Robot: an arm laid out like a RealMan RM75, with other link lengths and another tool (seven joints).
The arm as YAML. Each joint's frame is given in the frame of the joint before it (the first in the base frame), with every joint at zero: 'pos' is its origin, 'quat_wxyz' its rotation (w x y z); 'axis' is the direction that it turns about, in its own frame. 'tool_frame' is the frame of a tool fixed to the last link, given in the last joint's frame.
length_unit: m
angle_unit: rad
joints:
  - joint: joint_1
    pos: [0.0, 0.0, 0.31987]
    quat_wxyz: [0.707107, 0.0, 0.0, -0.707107]
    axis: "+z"
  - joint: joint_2
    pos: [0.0, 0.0, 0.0]
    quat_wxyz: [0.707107, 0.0, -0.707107, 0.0]
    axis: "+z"
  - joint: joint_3
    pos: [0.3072, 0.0, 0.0]
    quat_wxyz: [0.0, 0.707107, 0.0, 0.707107]
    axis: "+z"
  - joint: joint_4
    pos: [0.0, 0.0, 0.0]
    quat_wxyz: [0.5, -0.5, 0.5, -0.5]
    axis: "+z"
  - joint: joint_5
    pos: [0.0, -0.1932, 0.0]
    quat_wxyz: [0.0, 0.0, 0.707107, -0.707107]
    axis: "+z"
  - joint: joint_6
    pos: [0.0, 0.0, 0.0]
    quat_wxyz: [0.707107, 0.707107, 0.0, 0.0]
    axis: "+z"
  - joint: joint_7
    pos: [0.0, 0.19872, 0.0]
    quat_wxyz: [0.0, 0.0, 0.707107, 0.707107]
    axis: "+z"
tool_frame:
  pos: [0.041, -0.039, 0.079]
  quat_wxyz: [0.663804, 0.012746, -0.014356, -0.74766]
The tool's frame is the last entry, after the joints.
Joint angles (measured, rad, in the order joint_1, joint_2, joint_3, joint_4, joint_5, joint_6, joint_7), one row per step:
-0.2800, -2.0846, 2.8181, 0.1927, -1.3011, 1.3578, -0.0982
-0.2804, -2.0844, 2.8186, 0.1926, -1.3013, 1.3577, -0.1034
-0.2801, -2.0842, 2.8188, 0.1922, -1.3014, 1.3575, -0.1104
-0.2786, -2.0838, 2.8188, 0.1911, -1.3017, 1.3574, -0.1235
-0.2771, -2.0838, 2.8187, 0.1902, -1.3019, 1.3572, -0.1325
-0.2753, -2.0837, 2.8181, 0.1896, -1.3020, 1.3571, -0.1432
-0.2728, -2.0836, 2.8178, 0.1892, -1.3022, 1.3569, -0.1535
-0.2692, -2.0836, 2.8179, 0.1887, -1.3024, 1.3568, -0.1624
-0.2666, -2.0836, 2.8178, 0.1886, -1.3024, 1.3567, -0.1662
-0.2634, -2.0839, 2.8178, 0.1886, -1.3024, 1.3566, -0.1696
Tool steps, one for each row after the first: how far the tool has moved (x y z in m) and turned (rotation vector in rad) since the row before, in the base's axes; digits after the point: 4 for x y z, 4 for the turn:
-0.0002, 0.0002, 0.0000, -0.0010, -0.0048, -0.0001
-0.0007, 0.0000, 0.0001, -0.0010, -0.0063, 0.0010
-0.0017, -0.0004, 0.0004, -0.0013, -0.0116, 0.0029
-0.0014, -0.0005, 0.0001, -0.0010, -0.0081, 0.0026
-0.0016, -0.0006, 0.0003, -0.0007, -0.0101, 0.0031
-0.0018, -0.0008, 0.0002, -0.0009, -0.0098, 0.0037
-0.0021, -0.0013, 0.0000, -0.0010, -0.0084, 0.0044
-0.0013, -0.0009, 0.0000, -0.0004, -0.0037, 0.0030
-0.0014, -0.0012, -0.0002, -0.0005, -0.0036, 0.0035

